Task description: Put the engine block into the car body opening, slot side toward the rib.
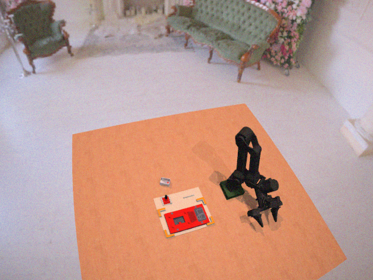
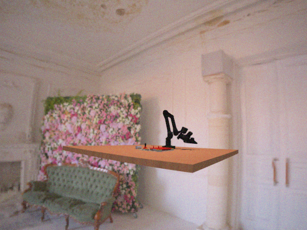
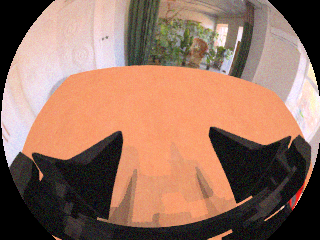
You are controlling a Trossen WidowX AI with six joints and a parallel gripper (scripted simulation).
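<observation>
The engine block lies 480 mm to the right of my gripper tip, 330 mm ahead of it and 60 mm below it.
</observation>
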